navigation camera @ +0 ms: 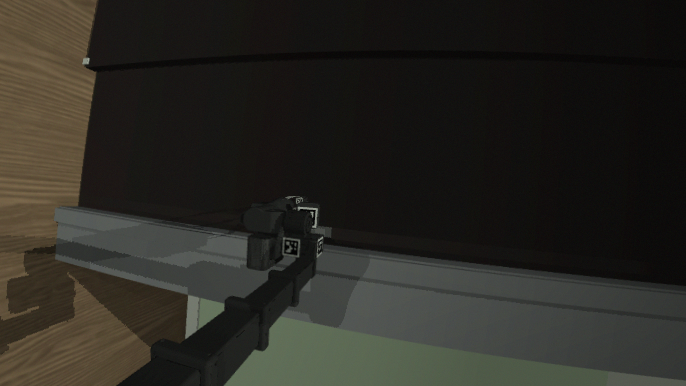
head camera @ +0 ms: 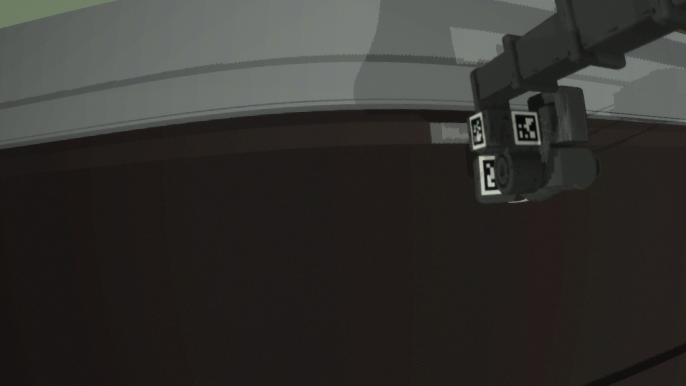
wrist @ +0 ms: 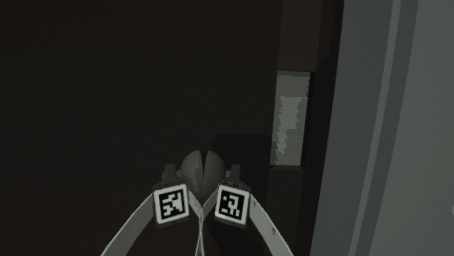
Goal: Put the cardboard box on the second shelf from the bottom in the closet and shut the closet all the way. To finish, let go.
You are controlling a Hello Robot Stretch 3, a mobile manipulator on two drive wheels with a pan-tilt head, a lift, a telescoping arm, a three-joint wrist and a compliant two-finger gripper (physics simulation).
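Frame: origin at the robot's base, x down, y ahead, z right, level; metres.
Seen in the pictures: gripper, fingertip midpoint: [wrist: 203, 169].
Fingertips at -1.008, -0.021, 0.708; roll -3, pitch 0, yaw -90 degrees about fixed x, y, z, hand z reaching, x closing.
Note:
Offsets run from my fingertips to a thing's top centre, as dx, dy, dz. "pt": to the spot under its first point. Level surfaces: height alone.
The closet's dark door panel [head camera: 280, 240] [navigation camera: 400, 150] [wrist: 125, 75] fills much of each view. A pale grey inset plate @(pt -0.047, -0.078, +0.038) [head camera: 447, 133] [navigation camera: 326, 232] [wrist: 291, 120] lies in the door near its edge, beside the grey frame [head camera: 225, 82] [navigation camera: 440, 287] [wrist: 430, 130]. A dark strip runs between door and frame; I cannot tell whether it is a gap or shadow. My gripper [wrist: 203, 169] is shut and empty in front of the door, left of the inset plate in the wrist view. Its fingertips are hidden in the head and navigation views. The cardboard box and the shelves do not show.
My arm [head camera: 545, 52] [navigation camera: 227, 340] reaches across the grey frame. A dark seam @(pt -0.162, +0.453, +0.041) [navigation camera: 375, 54] crosses the closet front in the navigation view. Wooden floor @(dx +1.008) [navigation camera: 40, 125] lies at the left, and a pale green wall [navigation camera: 400, 357] shows beyond the frame.

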